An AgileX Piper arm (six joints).
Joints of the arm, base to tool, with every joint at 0 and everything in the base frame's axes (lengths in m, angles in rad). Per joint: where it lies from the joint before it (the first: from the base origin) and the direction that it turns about. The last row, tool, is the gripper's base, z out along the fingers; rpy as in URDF.
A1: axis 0 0 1 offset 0 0 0.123
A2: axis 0 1 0 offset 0 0 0
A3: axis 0 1 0 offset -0.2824 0 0.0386
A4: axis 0.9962 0 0.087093 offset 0.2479 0 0.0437
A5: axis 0 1 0 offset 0 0 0
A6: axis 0.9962 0 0.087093 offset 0.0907 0 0.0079
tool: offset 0 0 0 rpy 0 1.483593 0
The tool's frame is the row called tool.
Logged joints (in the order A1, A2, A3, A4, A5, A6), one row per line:
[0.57, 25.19, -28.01, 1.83, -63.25, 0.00]
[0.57, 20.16, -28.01, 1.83, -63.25, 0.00]
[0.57, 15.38, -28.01, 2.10, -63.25, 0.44]
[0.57, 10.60, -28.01, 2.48, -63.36, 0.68]
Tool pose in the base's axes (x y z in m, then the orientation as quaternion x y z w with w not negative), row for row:
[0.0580, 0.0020, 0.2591, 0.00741, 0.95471, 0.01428, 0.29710]
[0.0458, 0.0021, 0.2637, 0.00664, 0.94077, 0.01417, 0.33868]
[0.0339, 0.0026, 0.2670, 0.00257, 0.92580, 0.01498, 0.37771]
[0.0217, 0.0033, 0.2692, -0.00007, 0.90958, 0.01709, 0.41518]
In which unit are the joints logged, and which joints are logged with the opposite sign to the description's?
The joints are logged in degrees. Opposite sign: A1, A5, A6.
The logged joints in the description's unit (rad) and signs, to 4 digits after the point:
[-0.0099, 0.4396, -0.4889, 0.0319, 1.1039, 0.0000]
[-0.0099, 0.3519, -0.4889, 0.0319, 1.1039, 0.0000]
[-0.0099, 0.2684, -0.4889, 0.0367, 1.1039, -0.0077]
[-0.0099, 0.1850, -0.4889, 0.0433, 1.1058, -0.0119]

